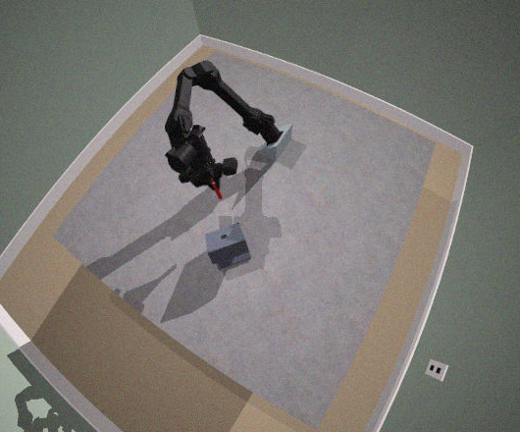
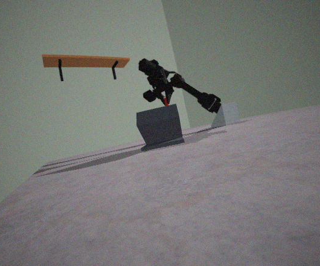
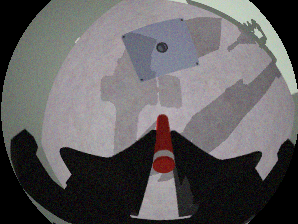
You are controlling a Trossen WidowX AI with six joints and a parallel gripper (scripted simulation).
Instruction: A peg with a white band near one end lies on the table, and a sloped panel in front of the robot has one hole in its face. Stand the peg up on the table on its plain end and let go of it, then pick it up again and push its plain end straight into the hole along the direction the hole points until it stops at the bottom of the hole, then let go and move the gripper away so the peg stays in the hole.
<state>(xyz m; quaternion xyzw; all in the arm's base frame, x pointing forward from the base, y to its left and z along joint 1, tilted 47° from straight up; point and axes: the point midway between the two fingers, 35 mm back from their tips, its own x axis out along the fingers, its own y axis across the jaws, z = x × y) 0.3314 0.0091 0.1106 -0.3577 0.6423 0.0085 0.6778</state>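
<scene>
The sloped panel is 130 mm ahead of my gripper tip, 100 mm to the left of it and 90 mm below it. From my gripper tip the other things lie so: red peg: 10 mm behind, 10 mm to the right, 10 mm above.
</scene>
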